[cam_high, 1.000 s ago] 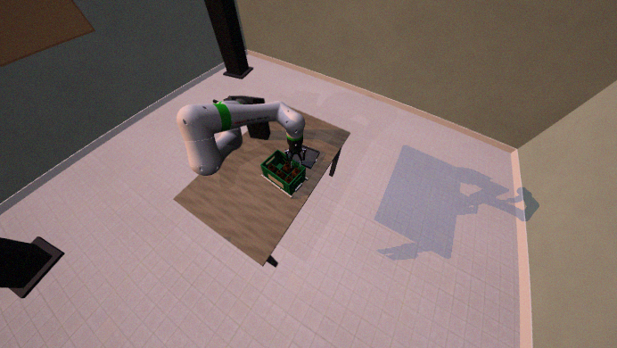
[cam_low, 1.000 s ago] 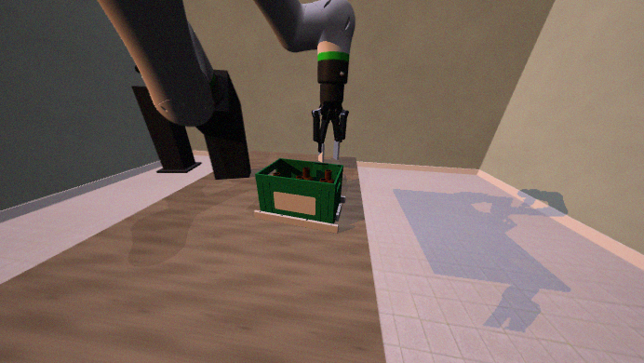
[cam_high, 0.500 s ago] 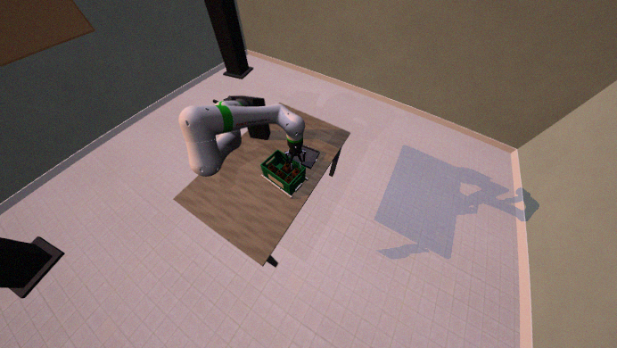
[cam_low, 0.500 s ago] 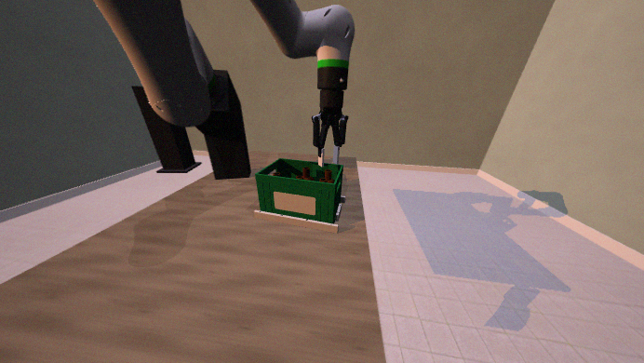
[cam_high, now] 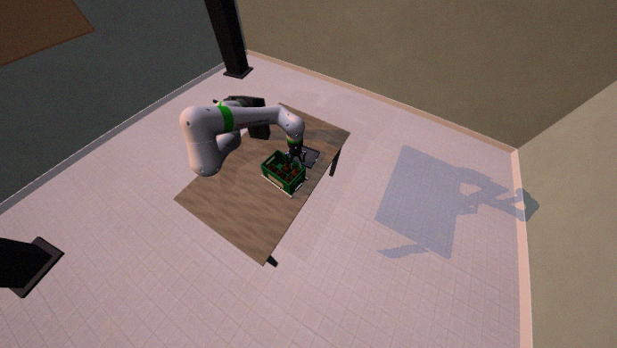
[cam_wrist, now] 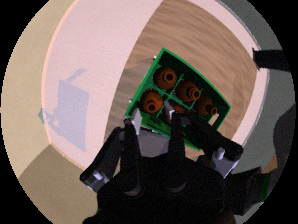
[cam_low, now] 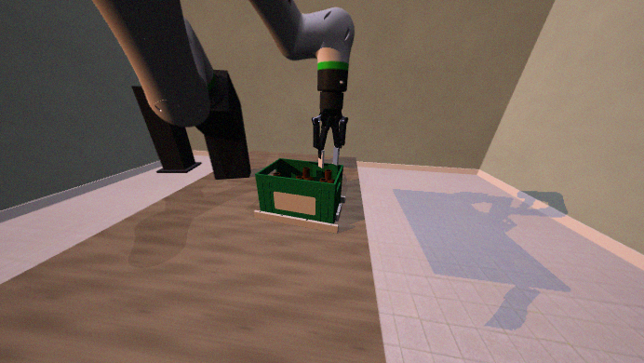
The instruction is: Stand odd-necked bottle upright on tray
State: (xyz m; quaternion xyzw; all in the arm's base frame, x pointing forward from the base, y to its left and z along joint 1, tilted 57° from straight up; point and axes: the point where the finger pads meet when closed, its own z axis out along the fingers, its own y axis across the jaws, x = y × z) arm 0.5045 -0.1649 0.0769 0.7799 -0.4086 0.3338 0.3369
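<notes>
My gripper is now 13 cm above the green crate, 9 cm past it and 2 cm to the left of it. Round my hand: brown bottle 13 cm below, 10 cm behind, 6 cm to the right; dark tray 25 cm to the left, 20 cm below, 4 cm behind.
</notes>
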